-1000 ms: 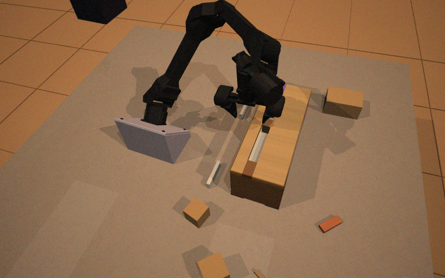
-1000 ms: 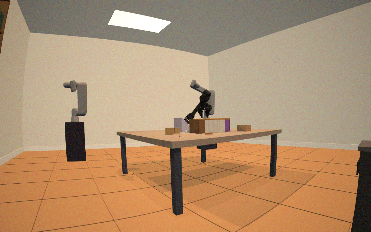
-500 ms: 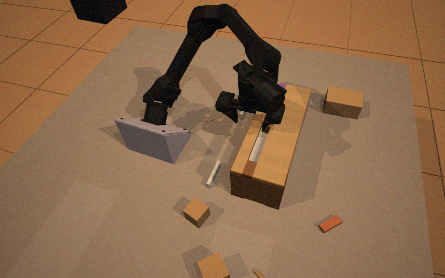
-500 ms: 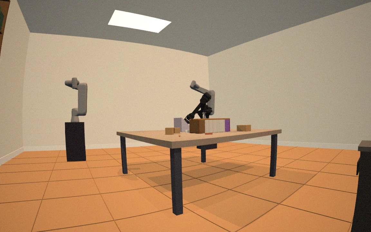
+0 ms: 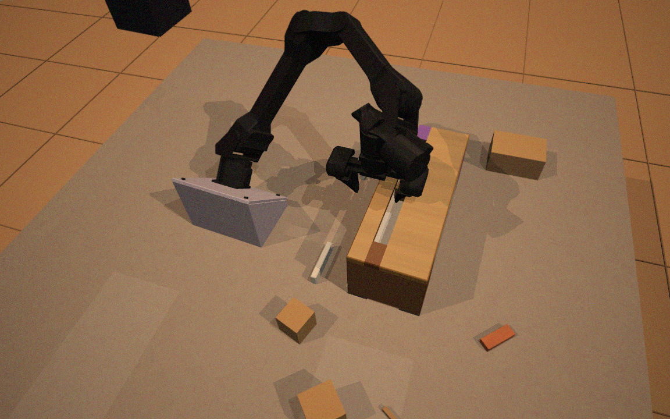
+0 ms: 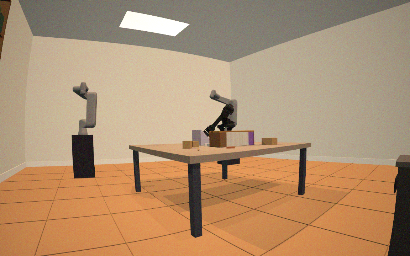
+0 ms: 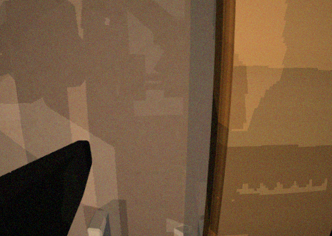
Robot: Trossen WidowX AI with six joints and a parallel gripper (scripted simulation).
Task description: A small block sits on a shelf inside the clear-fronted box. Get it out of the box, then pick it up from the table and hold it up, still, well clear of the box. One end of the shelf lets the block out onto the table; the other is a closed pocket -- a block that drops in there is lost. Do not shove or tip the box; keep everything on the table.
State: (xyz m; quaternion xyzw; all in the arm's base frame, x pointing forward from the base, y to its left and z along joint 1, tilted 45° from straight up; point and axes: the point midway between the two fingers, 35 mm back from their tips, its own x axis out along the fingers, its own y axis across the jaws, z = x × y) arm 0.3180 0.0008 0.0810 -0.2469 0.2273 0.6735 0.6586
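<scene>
My gripper tip is now 40 mm short of the long wooden box, 10 mm to the right of it and 30 mm above it. From my gripper tip the other things lie so: orange block: 50 mm ahead, 40 mm to the left; flat orange piece: 290 mm ahead, 170 mm to the right, 80 mm below.
</scene>
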